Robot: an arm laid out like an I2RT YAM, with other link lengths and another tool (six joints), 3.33 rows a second.
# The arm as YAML. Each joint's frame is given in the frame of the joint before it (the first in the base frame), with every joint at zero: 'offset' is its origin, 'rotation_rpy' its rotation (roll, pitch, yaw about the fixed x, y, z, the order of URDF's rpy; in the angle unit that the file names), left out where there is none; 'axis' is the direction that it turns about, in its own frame. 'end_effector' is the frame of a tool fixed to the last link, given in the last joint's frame.
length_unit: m
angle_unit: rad
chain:
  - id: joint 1
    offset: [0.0, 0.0, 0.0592]
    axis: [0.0, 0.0, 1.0]
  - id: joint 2
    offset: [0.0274, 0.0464, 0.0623]
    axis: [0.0, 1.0, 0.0]
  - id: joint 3
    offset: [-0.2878, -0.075, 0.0]
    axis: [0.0, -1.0, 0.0]
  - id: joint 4
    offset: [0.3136, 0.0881, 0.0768]
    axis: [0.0, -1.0, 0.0]
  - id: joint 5
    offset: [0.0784, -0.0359, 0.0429]
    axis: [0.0, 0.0, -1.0]
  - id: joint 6
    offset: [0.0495, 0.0, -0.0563]
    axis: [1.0, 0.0, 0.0]
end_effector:
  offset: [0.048, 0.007, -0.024]
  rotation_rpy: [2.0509, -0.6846, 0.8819]
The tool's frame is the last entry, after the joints.
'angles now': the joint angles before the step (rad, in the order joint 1, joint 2, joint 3, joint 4, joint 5, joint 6). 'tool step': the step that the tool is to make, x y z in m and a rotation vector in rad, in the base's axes. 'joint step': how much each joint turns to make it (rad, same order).
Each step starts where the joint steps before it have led.
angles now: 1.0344 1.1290 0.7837 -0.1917 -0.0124 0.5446
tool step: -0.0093 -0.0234 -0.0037 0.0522 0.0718 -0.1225
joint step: -0.0008 -0.1137 -0.0845 -0.0235 0.0599 0.1381
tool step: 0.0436 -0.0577 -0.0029 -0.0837 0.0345 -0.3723
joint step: -0.1601 -0.0752 -0.0071 -0.1706 0.1886 0.1008
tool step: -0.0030 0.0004 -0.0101 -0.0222 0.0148 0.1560
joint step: -0.0360 0.0033 -0.0224 0.0181 -0.1525 -0.1184
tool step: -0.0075 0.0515 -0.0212 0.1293 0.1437 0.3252
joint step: 0.0185 0.2027 0.0273 0.1743 -0.3614 -0.0289
